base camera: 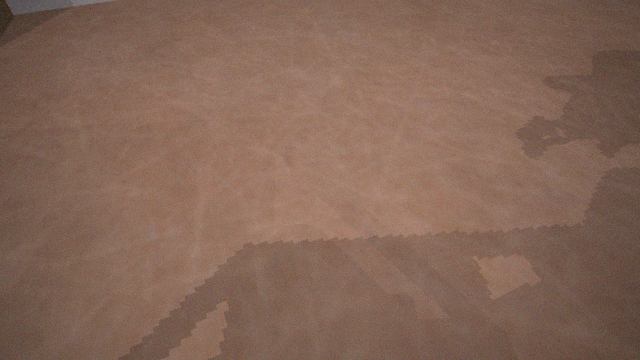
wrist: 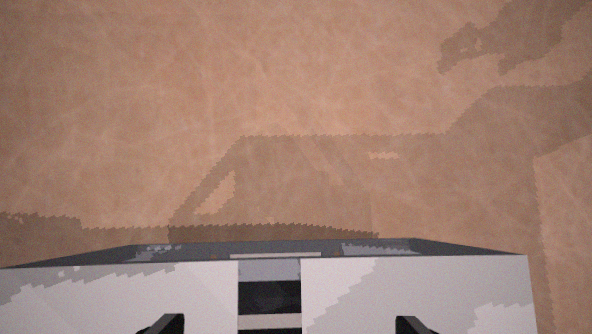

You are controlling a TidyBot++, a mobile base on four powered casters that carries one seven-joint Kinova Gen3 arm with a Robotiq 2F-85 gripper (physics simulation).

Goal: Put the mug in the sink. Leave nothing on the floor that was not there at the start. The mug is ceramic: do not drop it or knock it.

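Frame: origin at the arm's base, x right, y ahead, z up, level; metres.
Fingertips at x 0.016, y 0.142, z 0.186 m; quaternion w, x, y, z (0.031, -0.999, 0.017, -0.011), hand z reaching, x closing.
A point is followed by its place in that frame.
My gripper (wrist: pixel 290 324) {x 0.016, y 0.142, z 0.186 m} shows at the bottom edge of the wrist view as two dark fingertips standing wide apart. It is open, and no object shows between the fingers. It hangs over the robot's own base (wrist: pixel 420 285) {x 0.145, y 0.124, z -0.014 m}, which has white top panels and a dark grey edge. The mug does not show in the base camera view or in the wrist view. The sink does not show in either view.
A brown, mottled floor (base camera: pixel 320 130) {x 0.034, y 0.588, z -0.396 m} (wrist: pixel 300 65) {x 0.056, y 0.517, z -0.396 m} spreads ahead of the base, with jagged shadows of the robot at the bottom and right. A pale surface (base camera: pixel 55 5) {x -0.752, y 1.306, z -0.386 m} shows at the far upper left of the base camera view, beside a dark yellowish edge (base camera: pixel 4 17) {x -0.828, y 1.172, z -0.374 m}.
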